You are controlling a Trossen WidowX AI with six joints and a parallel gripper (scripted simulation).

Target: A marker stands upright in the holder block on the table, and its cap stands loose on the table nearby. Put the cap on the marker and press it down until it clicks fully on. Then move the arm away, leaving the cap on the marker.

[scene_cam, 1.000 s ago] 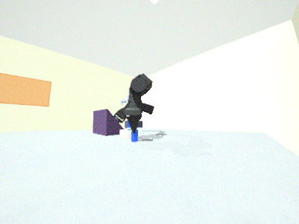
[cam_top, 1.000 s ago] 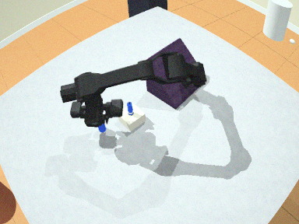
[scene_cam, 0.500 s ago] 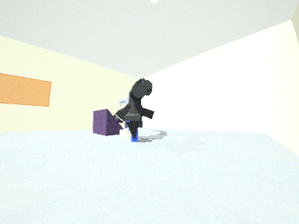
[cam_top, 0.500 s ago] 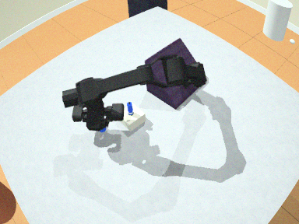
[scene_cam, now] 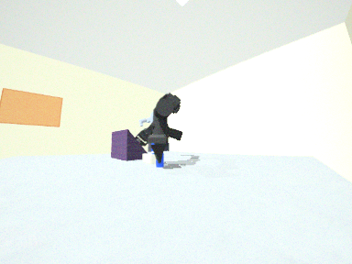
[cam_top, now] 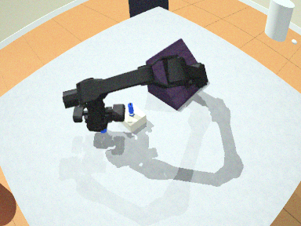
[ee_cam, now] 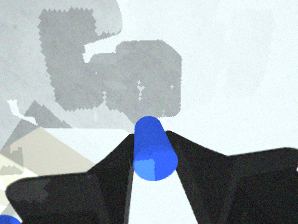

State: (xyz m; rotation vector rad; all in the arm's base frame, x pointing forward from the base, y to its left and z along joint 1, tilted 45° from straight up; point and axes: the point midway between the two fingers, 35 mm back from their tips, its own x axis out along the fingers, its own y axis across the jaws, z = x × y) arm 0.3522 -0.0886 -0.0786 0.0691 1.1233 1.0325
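Now: gripper tip 100 mm past the holder block and 60 mm to the right of it. Round my gripper tip: marker cap (10 mm above).
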